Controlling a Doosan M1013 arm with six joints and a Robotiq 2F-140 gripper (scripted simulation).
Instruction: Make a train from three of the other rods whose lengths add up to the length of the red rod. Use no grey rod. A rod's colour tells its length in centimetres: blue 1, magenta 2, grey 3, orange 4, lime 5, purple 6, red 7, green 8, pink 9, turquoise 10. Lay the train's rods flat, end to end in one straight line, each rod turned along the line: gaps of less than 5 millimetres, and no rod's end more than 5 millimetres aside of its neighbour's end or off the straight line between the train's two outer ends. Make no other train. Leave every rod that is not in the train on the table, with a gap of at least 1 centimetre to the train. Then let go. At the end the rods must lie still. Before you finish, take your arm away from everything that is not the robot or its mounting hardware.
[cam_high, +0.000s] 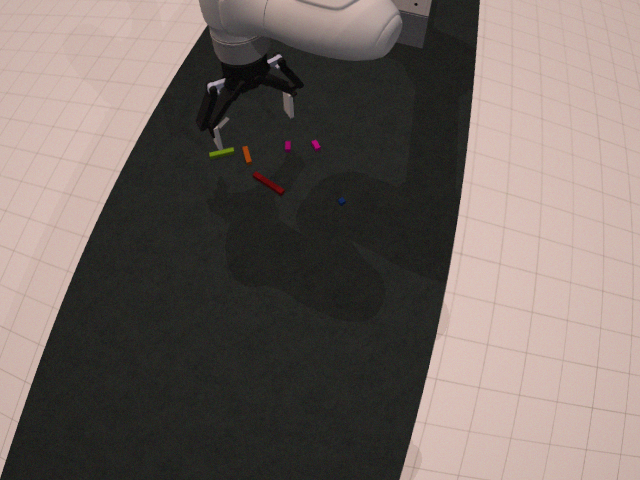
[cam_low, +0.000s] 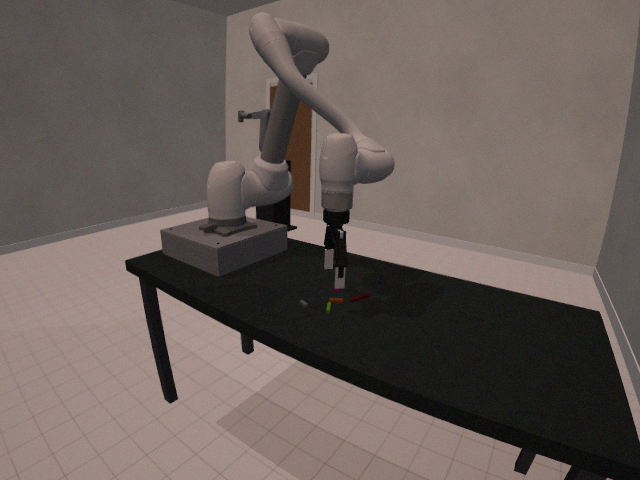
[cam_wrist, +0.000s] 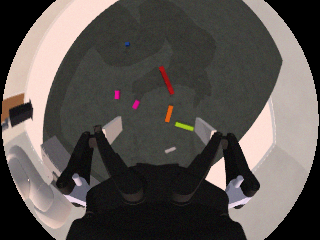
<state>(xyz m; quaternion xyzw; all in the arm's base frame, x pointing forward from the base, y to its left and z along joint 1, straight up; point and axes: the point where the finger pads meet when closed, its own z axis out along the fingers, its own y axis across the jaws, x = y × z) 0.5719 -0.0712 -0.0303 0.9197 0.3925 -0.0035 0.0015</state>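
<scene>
My hand is 70 mm short of the blue rod, 190 mm to the right of it and 70 mm above it. From my hand the other things lie so: red rod 70 mm ahead, 50 mm to the left, 70 mm below; lime rod 30 mm ahead, 70 mm to the right, 70 mm below; orange rod 20 mm ahead, 10 mm to the right, 70 mm below.
</scene>
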